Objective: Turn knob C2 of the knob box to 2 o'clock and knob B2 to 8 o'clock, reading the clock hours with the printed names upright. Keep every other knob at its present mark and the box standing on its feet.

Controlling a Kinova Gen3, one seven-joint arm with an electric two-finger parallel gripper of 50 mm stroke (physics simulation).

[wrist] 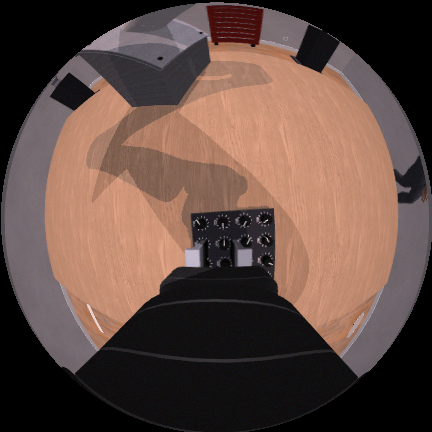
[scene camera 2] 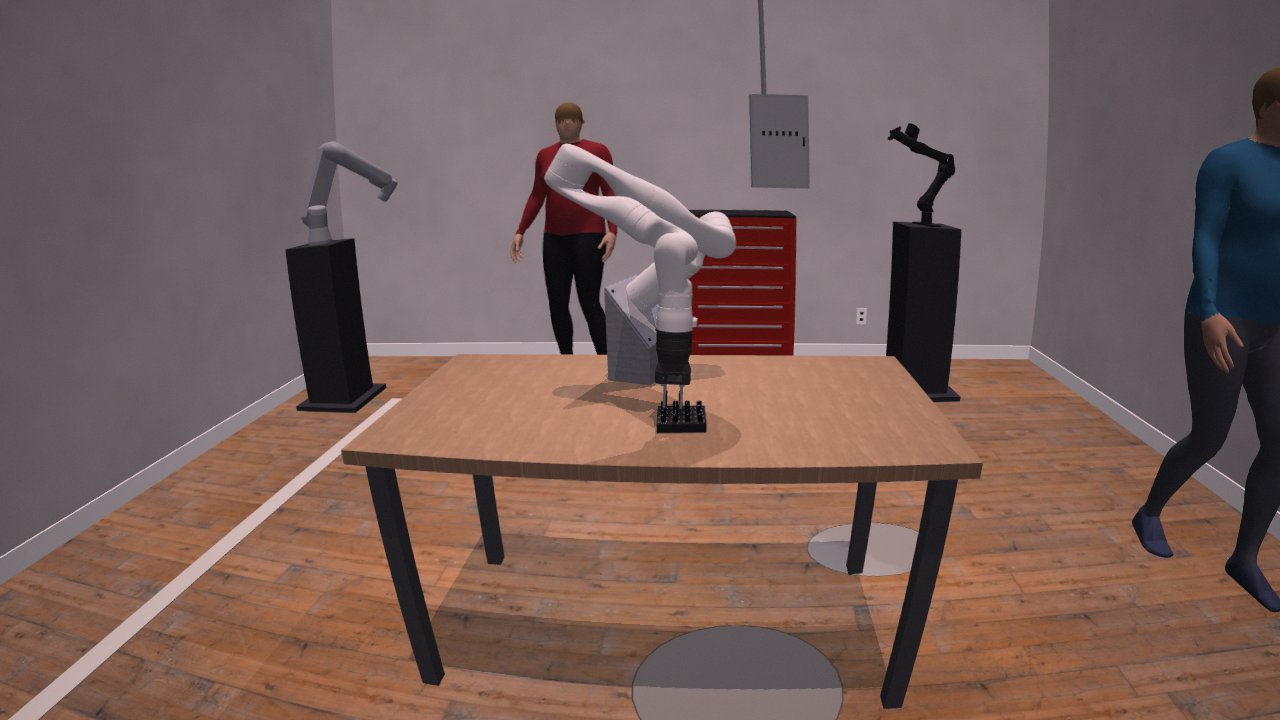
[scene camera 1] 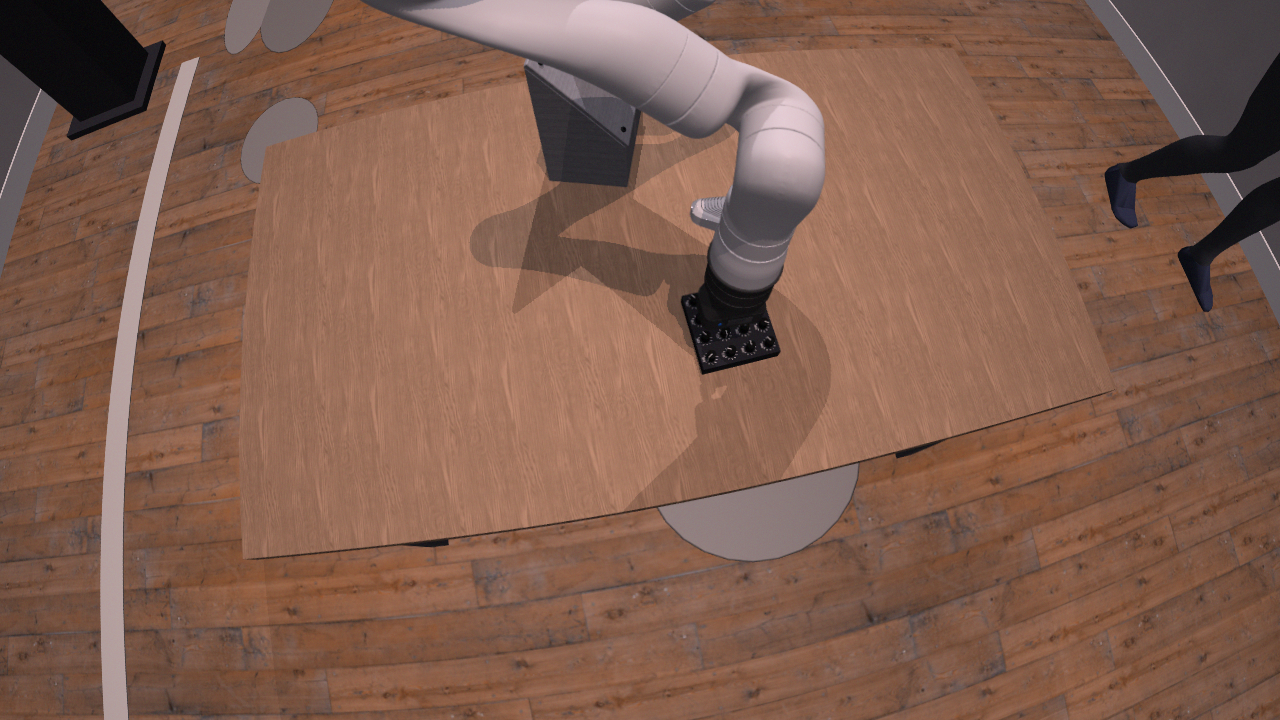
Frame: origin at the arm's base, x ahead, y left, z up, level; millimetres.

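Seen in the pictures: gripper, between the fingertips: (wrist: pixel 218 248) (scene camera 2: pixel 672 407) (scene camera 1: pixel 716 315); arm's base, origin of its link: (scene camera 2: pixel 638 297).
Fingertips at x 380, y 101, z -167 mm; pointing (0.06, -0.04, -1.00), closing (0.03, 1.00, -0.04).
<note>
Offsets run from my fingertips to a thing's top centre. Level surfaces: height alone.
The black knob box {dx +9, dy +20, dz +1 mm} (scene camera 1: pixel 739 365) (scene camera 2: pixel 682 428) (wrist: pixel 234 231) stands flat on the table. Its knobs have white pointer lines and tick marks; the printed names are too small to read, so I cannot tell which are C2 and B2. In the wrist view, a knob {dx -4, dy +6, dz +1 mm} (wrist: pixel 224 243) in the second column from the left points up, and its neighbour on the right (wrist: pixel 245 240) points to the upper right. My gripper (scene camera 2: pixel 673 402) (wrist: pixel 218 248) is partly open and empty, pointing down at the box, fingers apart across the second column. Their exact height is unclear. The fingers and wrist hide some knobs.
The wooden table {dz -37 mm} (scene camera 1: pixel 402 358) (scene camera 2: pixel 805 420) (wrist: pixel 310 150) carries the grey slanted arm mount (scene camera 1: pixel 586 143) (scene camera 2: pixel 629 353) (wrist: pixel 160 85) behind the box. A red drawer cabinet (scene camera 2: pixel 744 277) (wrist: pixel 235 25) stands farther back. A person in blue (scene camera 2: pixel 1239 223) stands to the right of the table.
</note>
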